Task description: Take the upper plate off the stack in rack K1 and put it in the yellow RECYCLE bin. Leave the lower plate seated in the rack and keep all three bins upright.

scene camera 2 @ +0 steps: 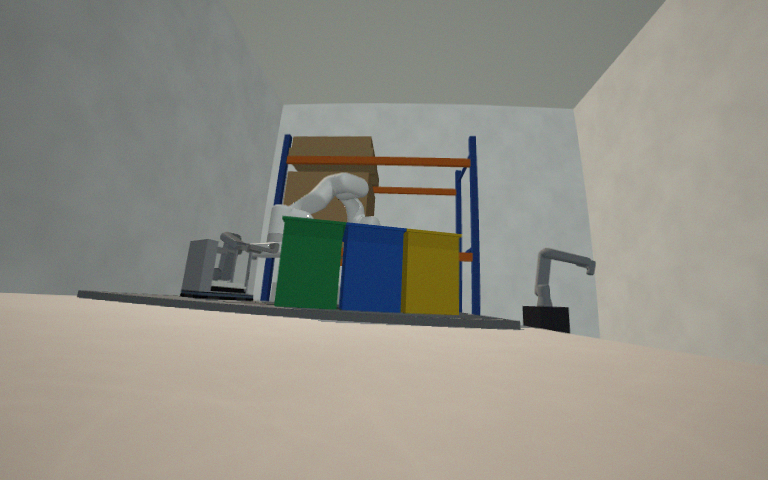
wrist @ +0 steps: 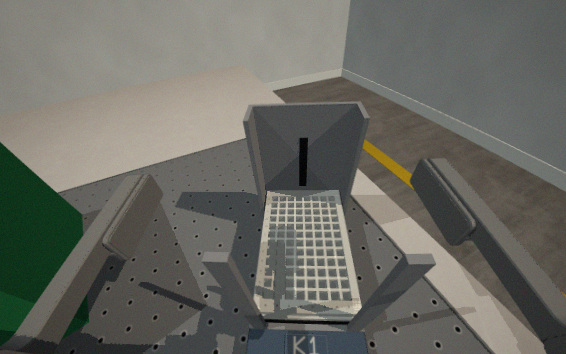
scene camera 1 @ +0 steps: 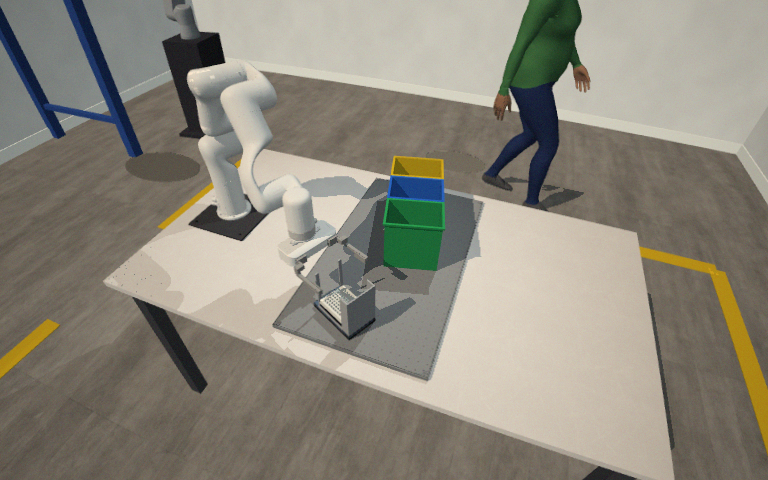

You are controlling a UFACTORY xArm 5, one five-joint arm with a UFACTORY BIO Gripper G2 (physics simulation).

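Frame: origin at the arm's base, x ahead, y left, z up, level; metres.
Seen in the pictures: hand, its tool point: (scene camera 2: 237, 249) (wrist: 284, 206) (scene camera 1: 339, 271); arm's base, origin of its link: (scene camera 1: 234, 210).
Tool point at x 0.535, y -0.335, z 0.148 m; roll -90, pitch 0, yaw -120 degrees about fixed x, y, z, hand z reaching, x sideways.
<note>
Pixels of each thing's middle, then the offset from my tool point to it. Level surfaces: height alone.
- pale gridded upper plate, middle of its body: (wrist: 304, 242) (scene camera 1: 345, 306) (scene camera 2: 216, 284) 0.024 m ahead, 0.031 m right, 0.102 m down
- rack K1, middle of its body: (wrist: 305, 232) (scene camera 1: 343, 296) (scene camera 2: 222, 271) 0.015 m ahead, 0.025 m right, 0.068 m down
- yellow bin, middle of its body: (scene camera 2: 421, 275) (scene camera 1: 415, 188) 0.122 m ahead, 0.515 m left, 0.053 m down
- blue bin, middle of its body: (scene camera 2: 368, 271) (scene camera 1: 414, 210) 0.139 m ahead, 0.385 m left, 0.053 m down
- green bin, middle of its body: (scene camera 2: 312, 267) (scene camera 1: 412, 235) 0.156 m ahead, 0.255 m left, 0.053 m down
- dark perforated board, height of its surface: 0.142 m down
- table, height of its surface: 0.156 m down
A pale gridded upper plate (scene camera 1: 333, 305) (wrist: 327, 218) lies in rack K1 (scene camera 1: 358, 308) (scene camera 2: 199, 266) (wrist: 330, 150), between its tall back wall and two front posts. The lower plate is hidden beneath it; I cannot tell its edge apart. My gripper (scene camera 1: 342, 277) (wrist: 289, 207) is open and empty, its fingers spread wide on either side of the rack, above the plate and apart from it. The yellow bin (scene camera 1: 430, 168) (scene camera 2: 433, 271), blue bin (scene camera 1: 416, 189) (scene camera 2: 372, 268) and green bin (scene camera 1: 412, 246) (scene camera 2: 308, 263) (wrist: 40, 235) stand upright in a row.
The rack and bins stand on a dark perforated board (scene camera 1: 407, 345) (wrist: 190, 165) on the table (scene camera 1: 543, 283). The green bin is nearest the rack, the yellow farthest. A person (scene camera 1: 538, 130) is behind the table. A second robot arm (scene camera 2: 566, 257) stands in the background.
</note>
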